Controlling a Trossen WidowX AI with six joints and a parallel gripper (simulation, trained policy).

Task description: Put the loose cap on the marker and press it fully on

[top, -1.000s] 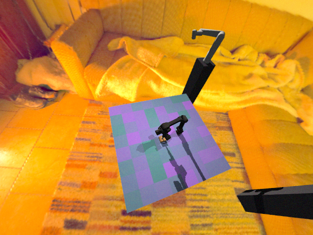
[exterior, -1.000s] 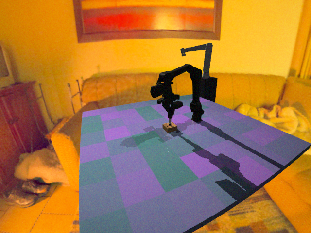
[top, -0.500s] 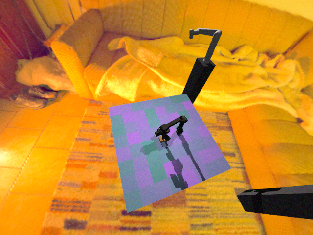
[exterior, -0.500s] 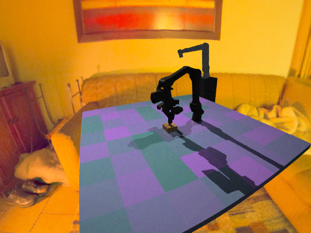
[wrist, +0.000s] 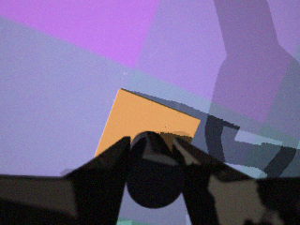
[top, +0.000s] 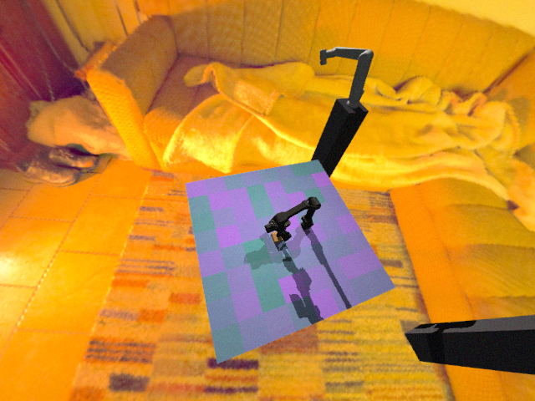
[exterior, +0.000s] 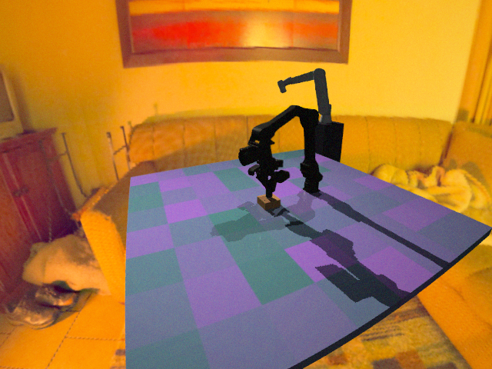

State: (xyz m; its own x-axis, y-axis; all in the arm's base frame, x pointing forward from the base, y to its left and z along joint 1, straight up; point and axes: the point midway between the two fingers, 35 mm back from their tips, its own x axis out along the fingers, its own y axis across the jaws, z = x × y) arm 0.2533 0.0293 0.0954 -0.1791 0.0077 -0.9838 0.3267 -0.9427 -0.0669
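The dark cap lies 10 mm ahead of my gripper tip and 10 mm above it. Round my gripper tip: tan holder block: 10 mm ahead, 50 mm below.
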